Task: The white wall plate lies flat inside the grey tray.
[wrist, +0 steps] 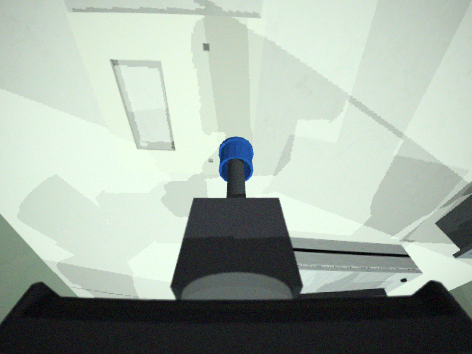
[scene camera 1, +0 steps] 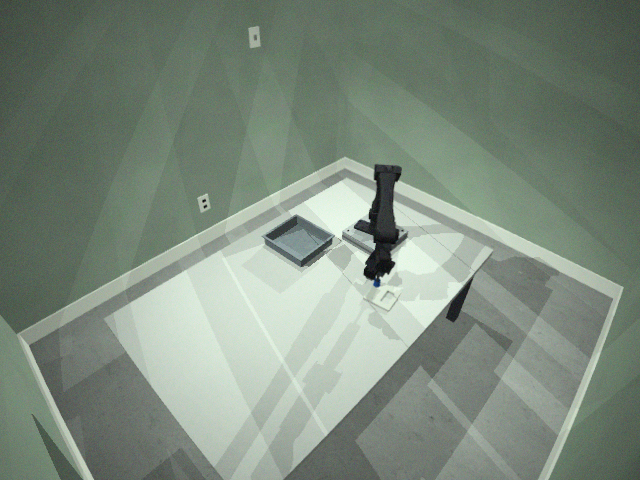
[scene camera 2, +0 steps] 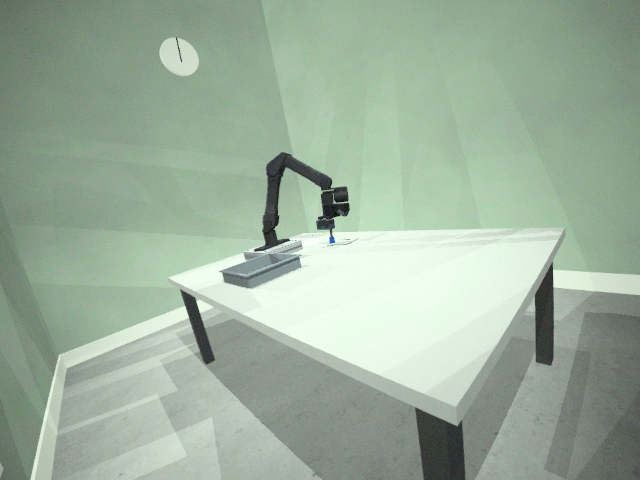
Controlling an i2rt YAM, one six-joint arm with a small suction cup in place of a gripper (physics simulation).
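Observation:
The white wall plate (scene camera 1: 377, 300) (scene camera 2: 345, 242) (wrist: 183, 102) lies flat on the white table (scene camera 1: 223, 343) (scene camera 2: 413, 310), in front of the arm's base. It has a rectangular opening and two small screw holes. My blue suction cup (scene camera 1: 376, 283) (scene camera 2: 331, 240) (wrist: 235, 158) points straight down and sits on the plate near its edge closest to the base, beside the opening. The grey tray (scene camera 1: 296, 259) (scene camera 2: 251, 278) stands empty to the left of the base, well apart from the plate.
The arm's grey base plate (scene camera 1: 356, 236) (scene camera 2: 280, 248) (wrist: 350, 254) sits between the tray and the wall plate. The table's right edge lies a short way beyond the wall plate in scene camera 1. Bands of light and shadow cross the table top.

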